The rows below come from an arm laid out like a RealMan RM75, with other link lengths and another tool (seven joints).
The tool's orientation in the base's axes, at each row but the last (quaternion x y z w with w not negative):
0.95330, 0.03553, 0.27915, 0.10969
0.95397, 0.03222, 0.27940, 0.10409
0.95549, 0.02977, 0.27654, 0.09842
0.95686, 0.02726, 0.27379, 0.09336
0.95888, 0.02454, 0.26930, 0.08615
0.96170, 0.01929, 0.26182, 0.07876
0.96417, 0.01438, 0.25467, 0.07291
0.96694, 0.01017, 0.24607, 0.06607
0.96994, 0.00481, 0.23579, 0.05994
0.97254, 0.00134, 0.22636, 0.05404
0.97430, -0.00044, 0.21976, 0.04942
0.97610, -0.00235, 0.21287, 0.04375
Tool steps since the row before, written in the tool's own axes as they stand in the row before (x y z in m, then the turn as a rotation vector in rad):
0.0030, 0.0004, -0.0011, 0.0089, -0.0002, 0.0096
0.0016, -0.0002, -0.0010, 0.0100, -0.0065, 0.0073
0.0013, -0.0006, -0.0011, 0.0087, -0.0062, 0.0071
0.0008, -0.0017, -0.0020, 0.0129, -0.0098, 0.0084
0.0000, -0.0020, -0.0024, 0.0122, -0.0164, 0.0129
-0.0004, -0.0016, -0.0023, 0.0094, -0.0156, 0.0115
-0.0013, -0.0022, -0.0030, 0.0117, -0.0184, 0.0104
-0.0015, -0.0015, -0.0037, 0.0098, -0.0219, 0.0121
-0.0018, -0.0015, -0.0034, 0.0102, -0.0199, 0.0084
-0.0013, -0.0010, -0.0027, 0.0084, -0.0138, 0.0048
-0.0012, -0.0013, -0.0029, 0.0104, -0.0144, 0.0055
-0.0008, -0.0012, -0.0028, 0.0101, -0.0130, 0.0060
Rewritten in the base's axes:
0.0019, 0.0002, 0.0026, 0.0127, -0.0005, -0.0033
0.0008, 0.0006, 0.0016, 0.0123, 0.0062, -0.0021
0.0005, 0.0009, 0.0015, 0.0111, 0.0058, -0.0026
-0.0004, 0.0021, 0.0018, 0.0154, 0.0096, -0.0022
-0.0013, 0.0023, 0.0017, 0.0171, 0.0153, -0.0075
-0.0015, 0.0019, 0.0015, 0.0140, 0.0145, -0.0076
-0.0026, 0.0025, 0.0016, 0.0155, 0.0176, -0.0059
-0.0031, 0.0019, 0.0023, 0.0147, 0.0207, -0.0088
-0.0031, 0.0018, 0.0020, 0.0133, 0.0192, -0.0051
-0.0023, 0.0012, 0.0017, 0.0100, 0.0134, -0.0020
-0.0023, 0.0015, 0.0020, 0.0121, 0.0140, -0.0019
-0.0019, 0.0014, 0.0021, 0.0120, 0.0126, -0.0023

